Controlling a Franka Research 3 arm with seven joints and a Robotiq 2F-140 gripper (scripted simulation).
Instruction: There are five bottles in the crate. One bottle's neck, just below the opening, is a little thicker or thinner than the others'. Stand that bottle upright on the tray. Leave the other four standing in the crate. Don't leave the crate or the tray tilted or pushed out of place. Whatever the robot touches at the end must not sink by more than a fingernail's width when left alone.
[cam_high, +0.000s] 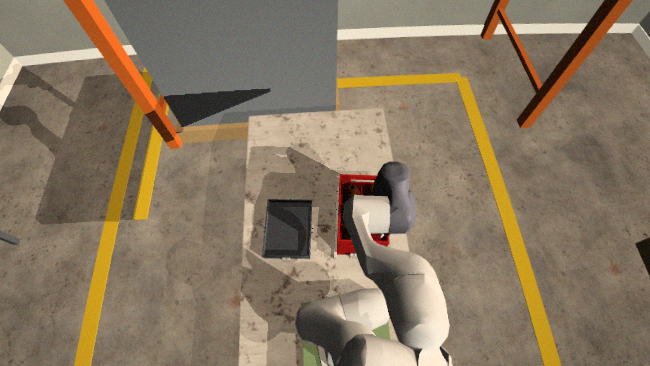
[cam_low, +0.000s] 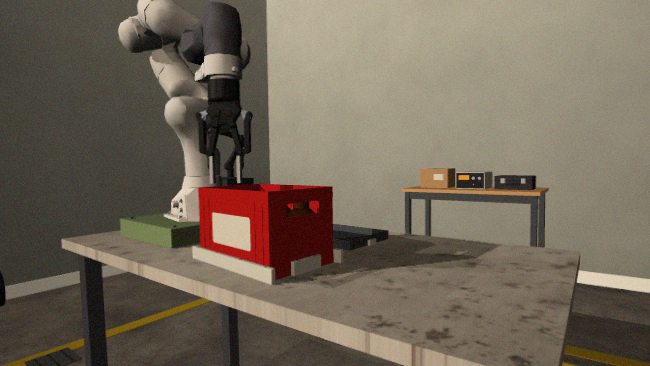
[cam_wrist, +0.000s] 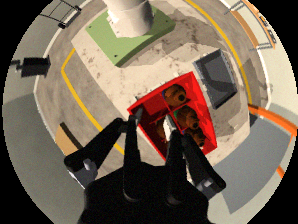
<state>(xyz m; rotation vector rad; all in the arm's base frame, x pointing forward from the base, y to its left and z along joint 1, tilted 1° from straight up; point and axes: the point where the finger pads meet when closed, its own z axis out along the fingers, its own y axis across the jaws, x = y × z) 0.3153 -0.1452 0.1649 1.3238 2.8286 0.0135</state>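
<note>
Now: the brown bottle 13 cm below my hand, 9 cm ahead of it and 1 cm to the right of it. Also, from my hand: dark tray (34 cm to the left, 20 cm below, 8 cm ahead); then red crate (13 cm below, 9 cm ahead, 4 cm to the left).
</note>
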